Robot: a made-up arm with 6 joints.
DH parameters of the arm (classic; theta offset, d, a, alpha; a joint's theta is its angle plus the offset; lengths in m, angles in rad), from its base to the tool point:
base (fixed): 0 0 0 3.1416
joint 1: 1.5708 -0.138 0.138 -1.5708
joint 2: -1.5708 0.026 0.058 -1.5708
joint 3: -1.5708 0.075 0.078 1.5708
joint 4: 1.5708 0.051 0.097 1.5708
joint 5: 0 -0.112 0.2 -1.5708
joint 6: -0.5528 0 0.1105 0
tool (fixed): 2.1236 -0.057 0 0
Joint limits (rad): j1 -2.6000..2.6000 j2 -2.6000..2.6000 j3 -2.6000..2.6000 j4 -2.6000..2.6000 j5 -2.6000..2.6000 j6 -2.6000..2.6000
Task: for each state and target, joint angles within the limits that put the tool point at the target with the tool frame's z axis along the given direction. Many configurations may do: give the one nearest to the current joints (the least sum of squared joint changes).
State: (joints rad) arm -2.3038 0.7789 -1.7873 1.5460 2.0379 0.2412
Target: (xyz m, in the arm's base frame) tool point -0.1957 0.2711 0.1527 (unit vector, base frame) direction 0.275 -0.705 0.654
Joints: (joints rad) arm -2.6000 -0.0426 -1.5051 0.9408 2.1604 0.2846
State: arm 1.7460 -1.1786 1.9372 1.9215 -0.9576 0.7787
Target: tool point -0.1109 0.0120 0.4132 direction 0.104 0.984 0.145
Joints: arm 1.9773 -1.0961 1.2314 2.2994 0.0079 0.3193
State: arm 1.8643 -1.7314 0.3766 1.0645 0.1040 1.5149
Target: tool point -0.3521 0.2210 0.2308 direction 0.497 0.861 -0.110
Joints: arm 2.1743 -1.8122 0.7388 1.7025 0.7323 1.3102
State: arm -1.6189 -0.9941 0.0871 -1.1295 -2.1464 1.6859
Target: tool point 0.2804 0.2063 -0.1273 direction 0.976 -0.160 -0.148
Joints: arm -1.9492 -0.1052 0.1960 -0.5366 -1.5287 1.6289
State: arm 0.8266 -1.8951 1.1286 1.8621 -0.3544 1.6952
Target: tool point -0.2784 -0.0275 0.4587 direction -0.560 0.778 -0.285
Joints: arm 1.3813 -2.2951 1.0937 2.5409 -0.0653 1.5094
